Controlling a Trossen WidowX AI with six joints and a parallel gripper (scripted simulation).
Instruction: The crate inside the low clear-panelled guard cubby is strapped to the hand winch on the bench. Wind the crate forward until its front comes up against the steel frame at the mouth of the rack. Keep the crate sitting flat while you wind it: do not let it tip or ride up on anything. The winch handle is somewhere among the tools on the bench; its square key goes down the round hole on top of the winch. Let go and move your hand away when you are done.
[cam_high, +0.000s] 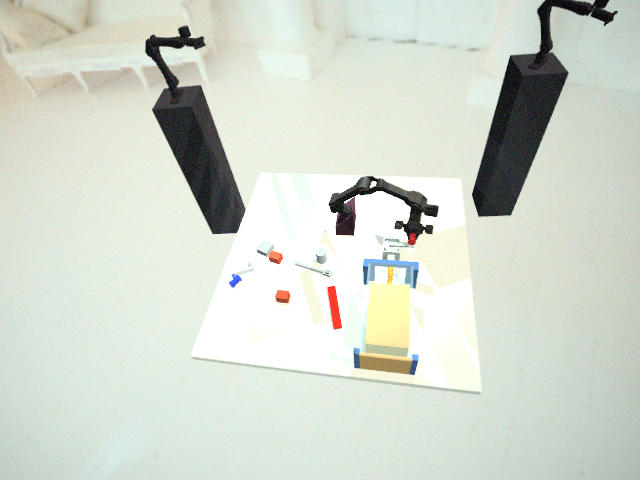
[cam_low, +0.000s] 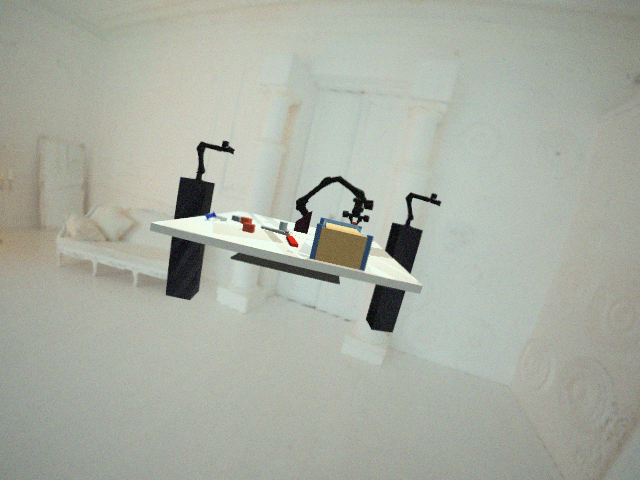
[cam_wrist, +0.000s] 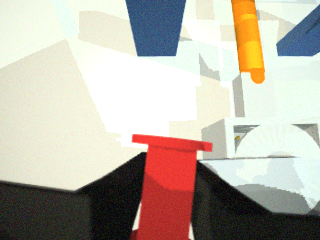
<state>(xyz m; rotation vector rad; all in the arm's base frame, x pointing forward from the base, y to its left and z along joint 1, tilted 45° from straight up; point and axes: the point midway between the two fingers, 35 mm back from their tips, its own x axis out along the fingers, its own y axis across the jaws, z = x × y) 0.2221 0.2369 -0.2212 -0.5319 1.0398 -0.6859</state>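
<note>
The red-knobbed winch handle lies 30 mm to the right of my gripper tip, 30 mm below it and 20 mm behind it. Round my gripper tip: red grip (10 mm behind); hand winch (100 mm to the right, 100 mm below, 40 mm behind); blue steel frame (130 mm ahead, 120 mm to the right, 30 mm below).
</note>
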